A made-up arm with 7 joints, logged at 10 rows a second.
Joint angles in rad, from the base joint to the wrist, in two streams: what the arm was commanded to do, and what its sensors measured. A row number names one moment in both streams.
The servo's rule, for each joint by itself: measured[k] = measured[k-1] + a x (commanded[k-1-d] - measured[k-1]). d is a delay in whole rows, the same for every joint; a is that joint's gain. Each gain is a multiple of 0.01, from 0.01 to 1. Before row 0 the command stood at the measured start. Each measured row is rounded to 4 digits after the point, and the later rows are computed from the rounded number. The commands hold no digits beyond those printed.
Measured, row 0:
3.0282, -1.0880, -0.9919, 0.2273, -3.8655, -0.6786, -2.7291
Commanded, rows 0 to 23:
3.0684, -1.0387, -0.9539, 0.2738, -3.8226, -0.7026, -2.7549
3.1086, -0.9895, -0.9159, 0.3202, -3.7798, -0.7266, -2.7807
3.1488, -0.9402, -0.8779, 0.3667, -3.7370, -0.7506, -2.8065
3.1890, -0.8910, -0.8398, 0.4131, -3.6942, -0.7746, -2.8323
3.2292, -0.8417, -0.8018, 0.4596, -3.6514, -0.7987, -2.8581
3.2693, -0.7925, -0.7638, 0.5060, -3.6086, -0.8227, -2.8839
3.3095, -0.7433, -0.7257, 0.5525, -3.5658, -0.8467, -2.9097
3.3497, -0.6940, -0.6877, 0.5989, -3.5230, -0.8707, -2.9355
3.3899, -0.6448, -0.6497, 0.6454, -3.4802, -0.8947, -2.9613
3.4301, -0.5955, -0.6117, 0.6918, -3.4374, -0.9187, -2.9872
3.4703, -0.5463, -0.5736, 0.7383, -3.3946, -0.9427, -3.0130
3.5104, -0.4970, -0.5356, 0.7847, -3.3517, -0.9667, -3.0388
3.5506, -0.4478, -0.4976, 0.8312, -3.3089, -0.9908, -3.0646
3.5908, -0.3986, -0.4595, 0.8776, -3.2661, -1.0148, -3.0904
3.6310, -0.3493, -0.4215, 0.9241, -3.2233, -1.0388, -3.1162
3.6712, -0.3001, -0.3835, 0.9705, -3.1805, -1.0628, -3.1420
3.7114, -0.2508, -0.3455, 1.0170, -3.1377, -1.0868, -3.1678
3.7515, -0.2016, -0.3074, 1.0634, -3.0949, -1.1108, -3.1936
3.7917, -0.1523, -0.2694, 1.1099, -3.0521, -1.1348, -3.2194
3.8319, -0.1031, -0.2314, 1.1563, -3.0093, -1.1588, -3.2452
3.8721, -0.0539, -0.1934, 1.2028, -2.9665, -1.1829, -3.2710
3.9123, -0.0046, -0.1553, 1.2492, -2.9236, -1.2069, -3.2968
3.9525, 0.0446, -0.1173, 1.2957, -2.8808, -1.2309, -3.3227
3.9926, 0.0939, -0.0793, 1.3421, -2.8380, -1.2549, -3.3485
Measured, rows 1 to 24:
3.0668, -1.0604, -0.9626, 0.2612, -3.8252, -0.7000, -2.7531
3.1069, -1.0207, -0.9266, 0.3043, -3.7825, -0.7237, -2.7788
3.1471, -0.9756, -0.8891, 0.3499, -3.7397, -0.7476, -2.8046
3.1873, -0.9282, -0.8511, 0.3960, -3.6969, -0.7716, -2.8304
3.2275, -0.8798, -0.8131, 0.4424, -3.6541, -0.7957, -2.8562
3.2676, -0.8309, -0.7751, 0.4888, -3.6113, -0.8197, -2.8820
3.3078, -0.7818, -0.7371, 0.5353, -3.5685, -0.8437, -2.9078
3.3480, -0.7326, -0.6991, 0.5817, -3.5257, -0.8677, -2.9336
3.3882, -0.6834, -0.6611, 0.6282, -3.4829, -0.8917, -2.9594
3.4284, -0.6342, -0.6231, 0.6746, -3.4401, -0.9157, -2.9853
3.4686, -0.5850, -0.5850, 0.7211, -3.3973, -0.9397, -3.0111
3.5087, -0.5357, -0.5470, 0.7675, -3.3544, -0.9637, -3.0369
3.5489, -0.4865, -0.5090, 0.8140, -3.3116, -0.9878, -3.0627
3.5891, -0.4373, -0.4709, 0.8604, -3.2688, -1.0118, -3.0885
3.6293, -0.3880, -0.4329, 0.9069, -3.2260, -1.0358, -3.1143
3.6695, -0.3388, -0.3949, 0.9533, -3.1832, -1.0598, -3.1401
3.7097, -0.2895, -0.3569, 0.9998, -3.1404, -1.0838, -3.1659
3.7498, -0.2403, -0.3188, 1.0462, -3.0976, -1.1078, -3.1917
3.7900, -0.1910, -0.2808, 1.0927, -3.0548, -1.1318, -3.2175
3.8302, -0.1418, -0.2428, 1.1391, -3.0120, -1.1558, -3.2433
3.8704, -0.0926, -0.2048, 1.1856, -2.9692, -1.1799, -3.2691
3.9106, -0.0433, -0.1667, 1.2320, -2.9263, -1.2039, -3.2949
3.9508, 0.0059, -0.1287, 1.2785, -2.8835, -1.2279, -3.3208
3.9909, 0.0552, -0.0907, 1.3249, -2.8407, -1.2519, -3.3466
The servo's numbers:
d 0
a 0.96 0.56 0.77 0.73 0.94 0.89 0.93

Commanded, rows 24 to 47:
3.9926, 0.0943, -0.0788, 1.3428, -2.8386, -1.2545, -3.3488
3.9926, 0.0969, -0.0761, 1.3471, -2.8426, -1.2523, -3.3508
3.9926, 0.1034, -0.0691, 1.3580, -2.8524, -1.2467, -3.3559
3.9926, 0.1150, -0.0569, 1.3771, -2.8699, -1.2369, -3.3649
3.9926, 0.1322, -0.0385, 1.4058, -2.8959, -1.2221, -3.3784
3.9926, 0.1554, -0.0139, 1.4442, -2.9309, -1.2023, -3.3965
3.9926, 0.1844, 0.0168, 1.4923, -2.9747, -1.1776, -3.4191
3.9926, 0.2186, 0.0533, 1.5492, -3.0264, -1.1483, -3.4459
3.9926, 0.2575, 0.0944, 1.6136, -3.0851, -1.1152, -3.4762
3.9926, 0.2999, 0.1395, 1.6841, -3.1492, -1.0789, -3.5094
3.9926, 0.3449, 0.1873, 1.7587, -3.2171, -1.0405, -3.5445
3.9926, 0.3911, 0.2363, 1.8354, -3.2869, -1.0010, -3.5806
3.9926, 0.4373, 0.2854, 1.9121, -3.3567, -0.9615, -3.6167
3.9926, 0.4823, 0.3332, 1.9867, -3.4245, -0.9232, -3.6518
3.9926, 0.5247, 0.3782, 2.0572, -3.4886, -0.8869, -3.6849
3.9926, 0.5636, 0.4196, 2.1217, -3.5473, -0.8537, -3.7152
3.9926, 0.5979, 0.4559, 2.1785, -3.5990, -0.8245, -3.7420
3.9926, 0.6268, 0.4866, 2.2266, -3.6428, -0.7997, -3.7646
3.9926, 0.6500, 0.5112, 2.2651, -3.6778, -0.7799, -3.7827
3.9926, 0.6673, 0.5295, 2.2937, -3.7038, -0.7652, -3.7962
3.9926, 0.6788, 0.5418, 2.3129, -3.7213, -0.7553, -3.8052
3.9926, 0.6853, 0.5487, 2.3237, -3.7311, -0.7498, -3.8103
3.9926, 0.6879, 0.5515, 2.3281, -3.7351, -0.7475, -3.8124
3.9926, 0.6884, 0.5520, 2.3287, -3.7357, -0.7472, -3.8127
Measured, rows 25 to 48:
3.9925, 0.0771, -0.0815, 1.3380, -2.8387, -1.2542, -3.3486
3.9926, 0.0882, -0.0773, 1.3446, -2.8424, -1.2525, -3.3506
3.9926, 0.0967, -0.0710, 1.3544, -2.8518, -1.2473, -3.3555
3.9926, 0.1069, -0.0601, 1.3710, -2.8688, -1.2380, -3.3642
3.9926, 0.1211, -0.0435, 1.3964, -2.8943, -1.2238, -3.3774
3.9926, 0.1403, -0.0207, 1.4313, -2.9287, -1.2047, -3.3952
3.9926, 0.1650, 0.0082, 1.4758, -2.9719, -1.1806, -3.4174
3.9926, 0.1950, 0.0429, 1.5294, -3.0231, -1.1519, -3.4439
3.9926, 0.2300, 0.0826, 1.5909, -3.0814, -1.1192, -3.4739
3.9926, 0.2691, 0.1264, 1.6589, -3.1451, -1.0833, -3.5069
3.9926, 0.3115, 0.1733, 1.7318, -3.2128, -1.0452, -3.5419
3.9926, 0.3561, 0.2218, 1.8074, -3.2825, -1.0059, -3.5779
3.9926, 0.4016, 0.2708, 1.8838, -3.3522, -0.9664, -3.6140
3.9926, 0.4468, 0.3188, 1.9589, -3.4202, -0.9280, -3.6492
3.9926, 0.4904, 0.3645, 2.0307, -3.4845, -0.8914, -3.6824
3.9926, 0.5314, 0.4069, 2.0971, -3.5435, -0.8578, -3.7129
3.9926, 0.5686, 0.4446, 2.1565, -3.5957, -0.8282, -3.7400
3.9926, 0.6012, 0.4769, 2.2077, -3.6400, -0.8028, -3.7629
3.9926, 0.6285, 0.5033, 2.2496, -3.6755, -0.7824, -3.7813
3.9926, 0.6502, 0.5235, 2.2818, -3.7021, -0.7671, -3.7952
3.9926, 0.6662, 0.5376, 2.3045, -3.7201, -0.7566, -3.8045
3.9926, 0.6769, 0.5461, 2.3185, -3.7304, -0.7505, -3.8099
3.9926, 0.6831, 0.5503, 2.3255, -3.7348, -0.7478, -3.8122
3.9926, 0.6861, 0.5516, 2.3278, -3.7356, -0.7473, -3.8127

